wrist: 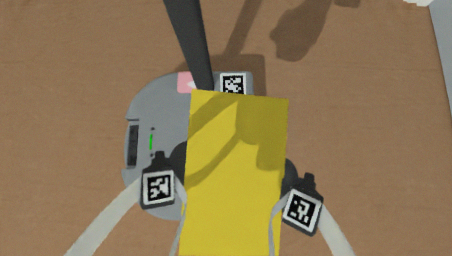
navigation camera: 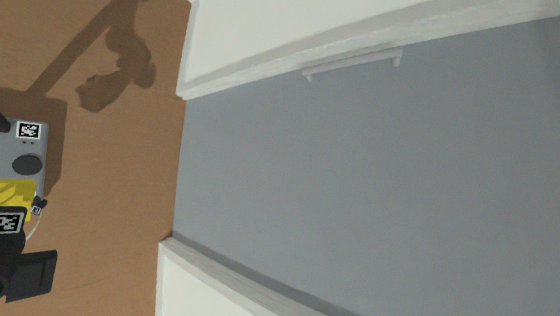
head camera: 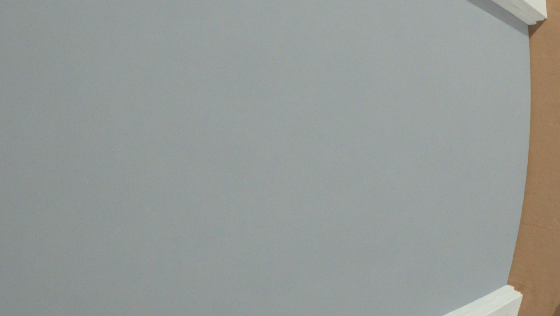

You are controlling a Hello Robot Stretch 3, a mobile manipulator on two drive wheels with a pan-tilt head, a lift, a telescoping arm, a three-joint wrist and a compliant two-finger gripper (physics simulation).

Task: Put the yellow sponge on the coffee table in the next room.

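Frame: origin at the robot's base, x back, y right, z up, level; centimetres.
Seen in the pictures: gripper, between the fingertips: point(wrist: 231, 166) point(navigation camera: 13, 198); robot's base, origin of its link: point(navigation camera: 27, 163).
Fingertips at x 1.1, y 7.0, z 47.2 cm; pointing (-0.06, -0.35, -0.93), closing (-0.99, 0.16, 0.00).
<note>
Pixels of each thing's middle, then the offset from my fingertips to it. "spot": a spot on its surface instead. Level surfaces: height alone.
- yellow sponge, middle of its body: point(wrist: 230, 169) point(navigation camera: 12, 200) dx +0.1, dy +0.3, dz +2.2 cm
- brown floor, height of its surface: dz -47.1 cm
- pale bar handle, a spot on its surface: point(navigation camera: 352, 62) spot: dx -63.9, dy -48.9, dz +69.0 cm
The yellow sponge point(wrist: 235, 200) point(navigation camera: 15, 192) is a long flat block held between the two fingertips, above the robot's grey base. My gripper point(wrist: 231, 166) is shut on the sponge, with one fingertip against each long side. Shadows fall across the sponge's upper face in the wrist view. The near end of the sponge runs out of the bottom of the wrist view. In the navigation camera part of the sponge shows at the left edge, beside the dark wrist parts. The coffee table does not show in these views.
A blue-grey surface point(head camera: 260, 160) point(navigation camera: 360, 175) meets the brown floor point(head camera: 545, 125) point(navigation camera: 120, 190) between two white wall ends point(navigation camera: 172, 280) point(navigation camera: 225, 55). A pale bar handle point(navigation camera: 352, 62) is on one side. The robot's grey base point(wrist: 155, 100) point(navigation camera: 37, 145) stands on the brown floor, its shadow beside it.
</note>
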